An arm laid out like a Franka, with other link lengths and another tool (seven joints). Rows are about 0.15 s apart.
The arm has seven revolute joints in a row. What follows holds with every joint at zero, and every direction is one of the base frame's. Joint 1 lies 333 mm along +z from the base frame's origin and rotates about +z. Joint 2 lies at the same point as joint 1 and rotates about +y. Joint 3 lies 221.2 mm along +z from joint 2 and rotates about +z. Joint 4 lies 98.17 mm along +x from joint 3 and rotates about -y. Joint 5 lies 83.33 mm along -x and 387.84 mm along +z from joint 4 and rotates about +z. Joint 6 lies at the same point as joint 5 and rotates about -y. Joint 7 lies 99.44 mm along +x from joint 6 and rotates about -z. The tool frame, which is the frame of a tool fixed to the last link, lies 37 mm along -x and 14 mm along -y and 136.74 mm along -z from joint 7; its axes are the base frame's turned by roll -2.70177, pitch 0 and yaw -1.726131 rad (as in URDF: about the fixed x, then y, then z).
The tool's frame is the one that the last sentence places.
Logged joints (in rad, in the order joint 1, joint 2, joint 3, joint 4, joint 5, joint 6, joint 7), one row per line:
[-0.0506 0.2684 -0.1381 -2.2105 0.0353 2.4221 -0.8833]
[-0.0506 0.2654 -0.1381 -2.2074 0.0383 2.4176 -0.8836]
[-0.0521 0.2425 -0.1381 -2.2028 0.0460 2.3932 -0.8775]
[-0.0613 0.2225 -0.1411 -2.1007 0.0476 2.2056 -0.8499]
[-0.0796 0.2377 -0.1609 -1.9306 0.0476 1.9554 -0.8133]
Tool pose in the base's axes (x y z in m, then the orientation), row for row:
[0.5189 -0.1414 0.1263 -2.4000 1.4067 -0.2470]
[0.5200 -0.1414 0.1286 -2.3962 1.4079 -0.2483]
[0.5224 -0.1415 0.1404 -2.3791 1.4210 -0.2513]
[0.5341 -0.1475 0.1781 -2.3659 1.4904 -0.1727]
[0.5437 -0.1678 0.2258 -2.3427 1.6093 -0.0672]
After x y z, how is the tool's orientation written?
As a rotation vector, in radians.
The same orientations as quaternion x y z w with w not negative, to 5 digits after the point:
[-0.84631 0.49605 -0.08710 0.17351]
[-0.84555 0.49681 -0.08762 0.17476]
[-0.84127 0.50248 -0.08886 0.17857]
[-0.83232 0.52432 -0.06076 0.16921]
[-0.81486 0.55976 -0.02337 0.14875]

